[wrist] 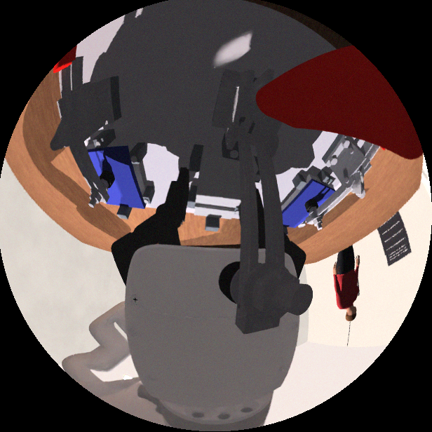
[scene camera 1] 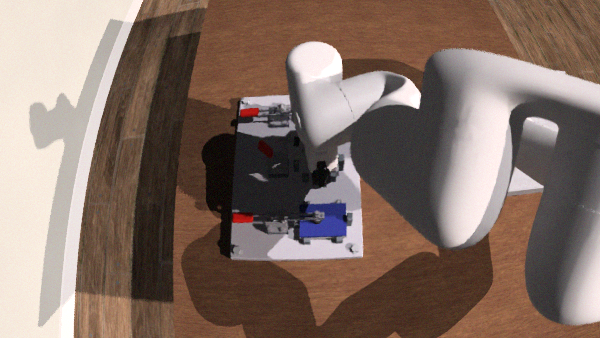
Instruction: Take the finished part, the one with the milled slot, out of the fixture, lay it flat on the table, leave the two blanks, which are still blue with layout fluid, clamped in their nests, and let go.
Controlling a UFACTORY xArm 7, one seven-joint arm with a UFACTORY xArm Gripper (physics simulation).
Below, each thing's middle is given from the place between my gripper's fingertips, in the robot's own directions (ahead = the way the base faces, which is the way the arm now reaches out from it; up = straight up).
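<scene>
Finished part [wrist: 218, 192]: my hand is 10 mm below it. Clamp bar [wrist: 263, 292]: 60 mm ahead of my hand, 10 mm to the right of it, 70 mm above it. Fixture plate [scene camera 1: 253, 191]: 10 mm below my hand, 40 mm ahead of it, 10 mm to the right of it. Of the things named here, the clamp bar is the farthest from my hand, going by their middles.
</scene>
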